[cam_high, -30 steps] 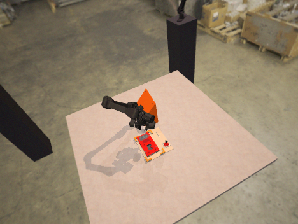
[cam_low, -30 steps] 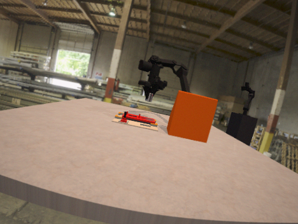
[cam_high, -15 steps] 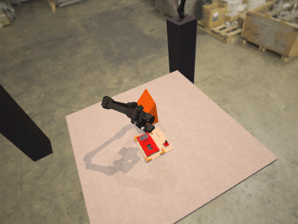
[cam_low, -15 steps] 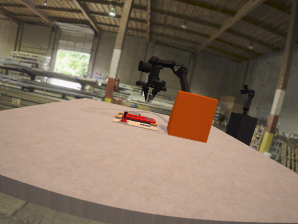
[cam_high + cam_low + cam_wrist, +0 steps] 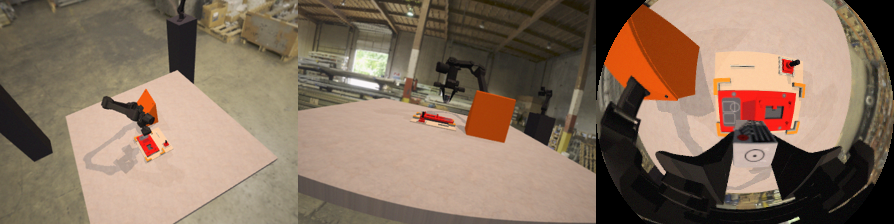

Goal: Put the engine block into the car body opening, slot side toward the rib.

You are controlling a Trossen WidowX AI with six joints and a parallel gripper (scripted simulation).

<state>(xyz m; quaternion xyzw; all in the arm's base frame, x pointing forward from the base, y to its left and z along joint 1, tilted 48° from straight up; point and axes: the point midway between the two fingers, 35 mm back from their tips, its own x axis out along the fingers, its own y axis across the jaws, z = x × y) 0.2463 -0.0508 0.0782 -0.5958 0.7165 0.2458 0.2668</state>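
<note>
My gripper tip is now 110 mm short of the black peg, 110 mm to the right of it and 100 mm above it. Also, from my gripper tip: engine block 10 mm above.
</note>
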